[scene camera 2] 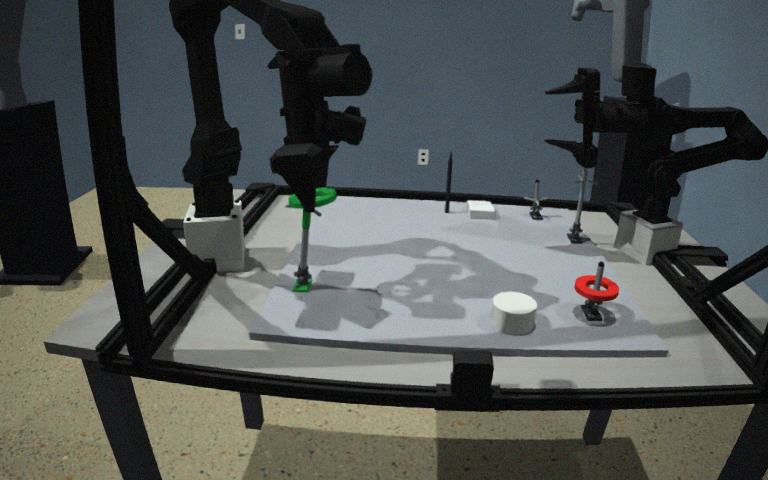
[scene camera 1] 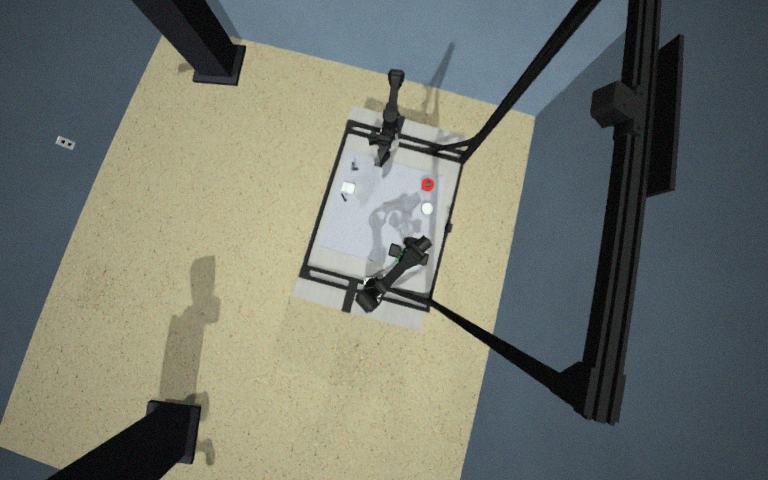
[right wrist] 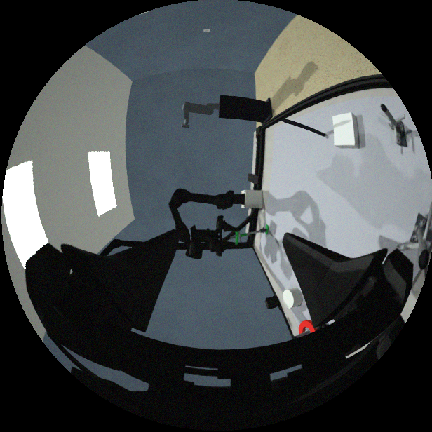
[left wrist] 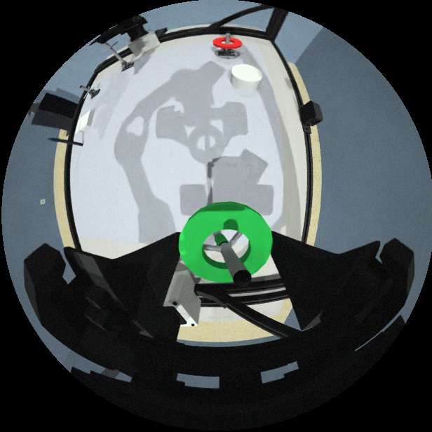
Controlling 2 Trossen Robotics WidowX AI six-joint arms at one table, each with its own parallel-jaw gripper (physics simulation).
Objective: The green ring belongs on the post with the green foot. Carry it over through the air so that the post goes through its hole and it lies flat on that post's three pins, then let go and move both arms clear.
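Frame: origin at the left arm's base, x ahead, y left, z up, level; millimetres.
Seen in the pictures: left gripper, fingertip midpoint: [scene camera 2: 316, 203]; right gripper, fingertip midpoint: [scene camera 2: 545, 117] [scene camera 1: 380, 163]; left arm's base, origin of the base link: [scene camera 2: 213, 210]; right arm's base, origin of the base link: [scene camera 2: 652, 217].
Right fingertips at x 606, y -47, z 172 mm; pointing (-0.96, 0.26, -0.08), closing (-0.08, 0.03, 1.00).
Note:
Offsets run from my right fingertips to a thing's top centre. "spot": to the spot under its first point.
The green ring @(127 mm right, 440 mm back, 93 mm down) [scene camera 1: 399, 257] [scene camera 2: 325, 196] [left wrist: 192, 235] [right wrist: 237, 237] is level between the fingers of my left gripper [scene camera 2: 306, 204] [left wrist: 225, 237], which is shut on it. The post with the green foot @(spot: 118 mm right, 453 mm back, 186 mm down) [scene camera 2: 304, 249] [left wrist: 234, 262] [right wrist: 255, 232] stands upright and passes through the ring's hole; its dark tip shows above the ring in the left wrist view. Pins show through the hole, below the ring; in scene camera 2 the ring appears slightly above them. A finger hides part of the ring there. My right gripper [scene camera 2: 546, 117] is open and empty, raised far from the ring.
A red ring @(277 mm right, 31 mm back, 206 mm down) [scene camera 1: 422, 185] [scene camera 2: 580, 287] [left wrist: 216, 43] sits around another post. A white cylinder @(271 mm right, 170 mm back, 222 mm down) [scene camera 1: 427, 208] [scene camera 2: 514, 314] [left wrist: 246, 77] stands near it. Further back are a white box @(184 mm left, 36 mm back, 237 mm down) [scene camera 2: 480, 209], a black spike @(205 mm left, 109 mm back, 117 mm down) [scene camera 2: 448, 183], a short post @(spot: 145 mm left, 86 mm ahead, 211 mm down) [scene camera 2: 536, 198] and a tall post @(spot: 4 mm left, 108 mm ahead, 189 mm down) [scene camera 2: 578, 209].

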